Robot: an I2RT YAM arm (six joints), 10 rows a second.
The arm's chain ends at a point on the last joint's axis. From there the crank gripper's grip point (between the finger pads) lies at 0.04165 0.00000 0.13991 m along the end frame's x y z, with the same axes.
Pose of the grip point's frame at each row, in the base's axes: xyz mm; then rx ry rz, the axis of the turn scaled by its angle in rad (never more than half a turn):
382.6 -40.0 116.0 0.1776 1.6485 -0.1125
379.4 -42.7 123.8 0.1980 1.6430 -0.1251
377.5 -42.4 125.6 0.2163 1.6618 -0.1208
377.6 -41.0 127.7 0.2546 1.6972 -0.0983
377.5 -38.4 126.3 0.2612 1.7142 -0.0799
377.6 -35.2 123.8 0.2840 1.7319 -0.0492
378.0 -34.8 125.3 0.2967 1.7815 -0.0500
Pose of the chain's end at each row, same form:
248.8 -16.9 169.5 0.1776 1.6485 -0.1125
245.9 -16.9 176.8 0.1980 1.6430 -0.1251
245.2 -16.4 181.4 0.2163 1.6618 -0.1208
247.4 -16.1 188.9 0.2546 1.6972 -0.0983
248.1 -15.5 189.8 0.2612 1.7142 -0.0799
249.1 -15.1 190.0 0.2840 1.7319 -0.0492
253.0 -15.0 198.0 0.2967 1.7815 -0.0500

